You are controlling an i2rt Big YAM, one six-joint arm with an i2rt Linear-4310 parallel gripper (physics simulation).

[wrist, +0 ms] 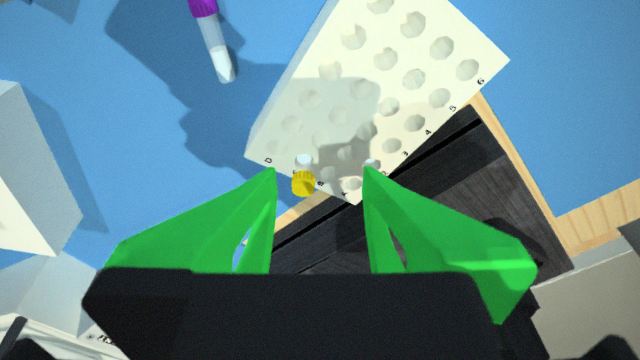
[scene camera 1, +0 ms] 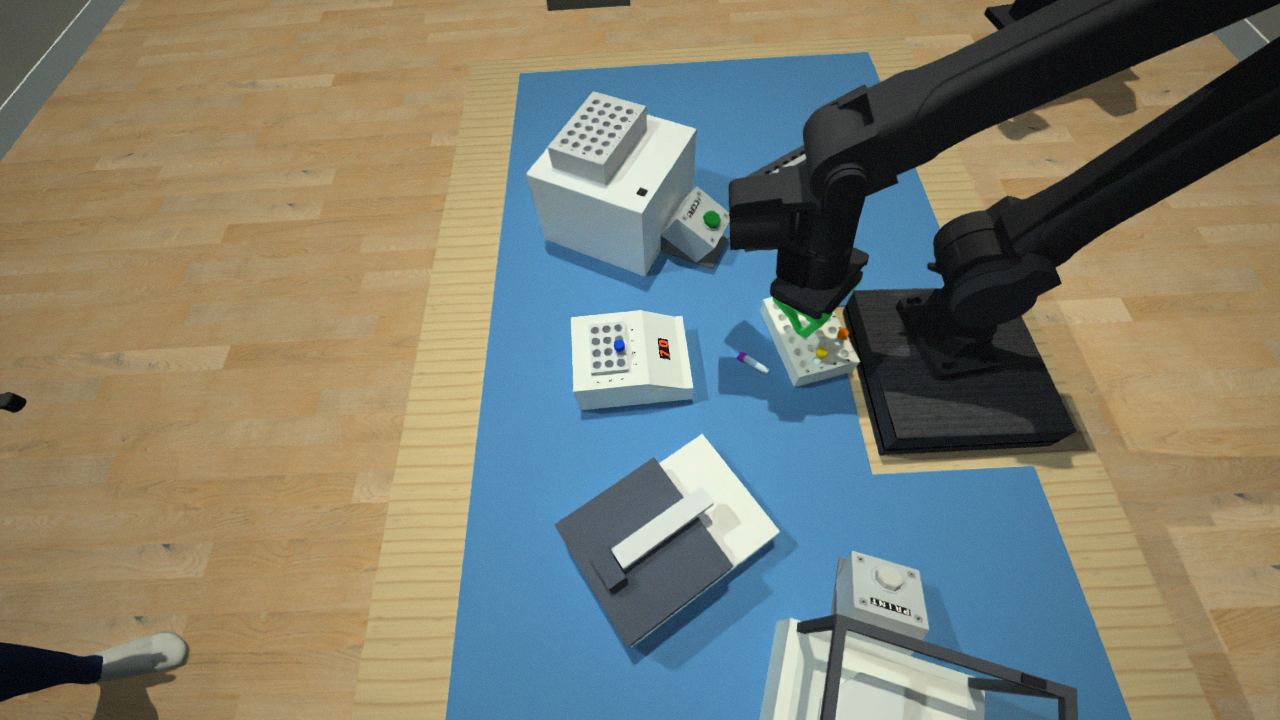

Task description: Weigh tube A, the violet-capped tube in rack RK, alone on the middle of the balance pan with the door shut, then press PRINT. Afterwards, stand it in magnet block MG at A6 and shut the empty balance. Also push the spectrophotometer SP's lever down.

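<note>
Violet-capped tube A (scene camera 1: 752, 362) (wrist: 215, 42) lies on its side on the blue mat, beside white rack RK (scene camera 1: 794, 356) (wrist: 300, 80). My gripper (scene camera 1: 802, 324) (wrist: 319, 179) is partly open and empty, above the rack; its fingertips frame the numbered end in the wrist view. Magnet block MG (scene camera 1: 785, 162) is mostly hidden behind the arm. The balance (scene camera 1: 939, 652) is cut off at the lower edge; its door state is unclear. The PRINT button (scene camera 1: 889, 577) stands beside it. A grey-and-white instrument (scene camera 1: 666, 537), apparently SP, carries a long pale bar (scene camera 1: 662, 528).
A yellow-capped tube (scene camera 1: 820, 353) (wrist: 303, 183) and an orange-capped tube (scene camera 1: 843, 333) stand in the rack. A white block heater (scene camera 1: 669, 385) showing 70 holds a blue-capped tube (scene camera 1: 619, 344). A tall white box (scene camera 1: 595, 219) and green-button box (scene camera 1: 711, 219) stand behind. The black arm base (scene camera 1: 957, 402) adjoins the rack.
</note>
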